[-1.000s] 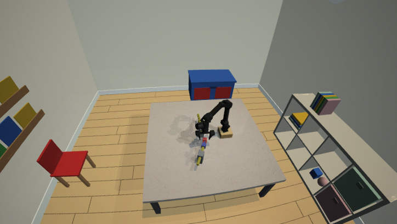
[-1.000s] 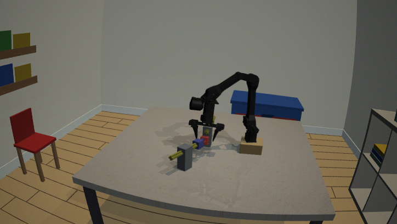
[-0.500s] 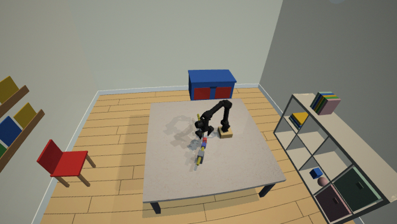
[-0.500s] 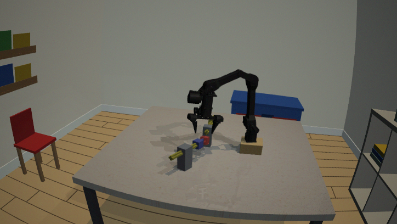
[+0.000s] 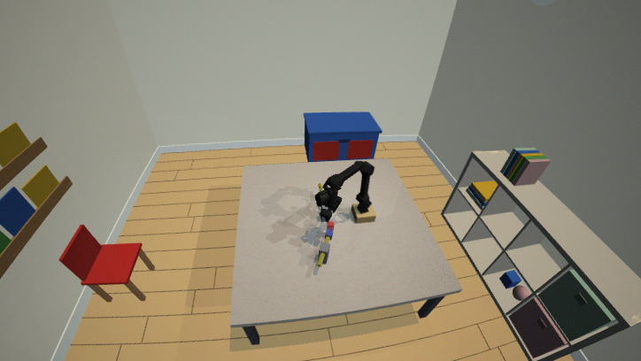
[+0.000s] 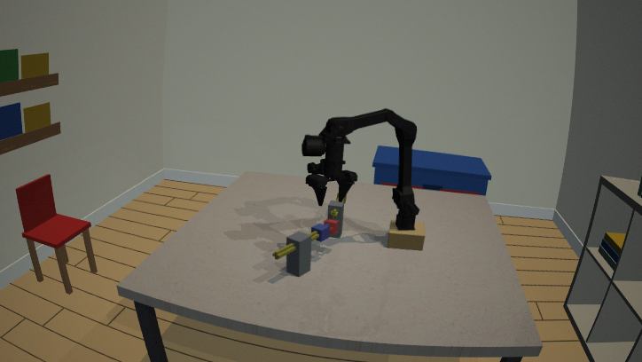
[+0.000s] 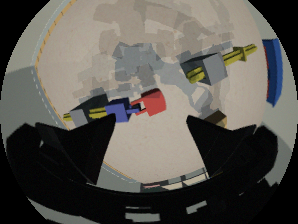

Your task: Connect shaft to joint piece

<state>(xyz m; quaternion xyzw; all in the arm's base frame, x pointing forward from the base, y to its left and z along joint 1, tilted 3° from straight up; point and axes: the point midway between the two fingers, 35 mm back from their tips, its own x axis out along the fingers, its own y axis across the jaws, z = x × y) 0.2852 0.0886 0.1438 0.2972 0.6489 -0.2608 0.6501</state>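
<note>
My gripper tip is now 8 cm above the red joint piece and 1 cm to the right of it.
</note>
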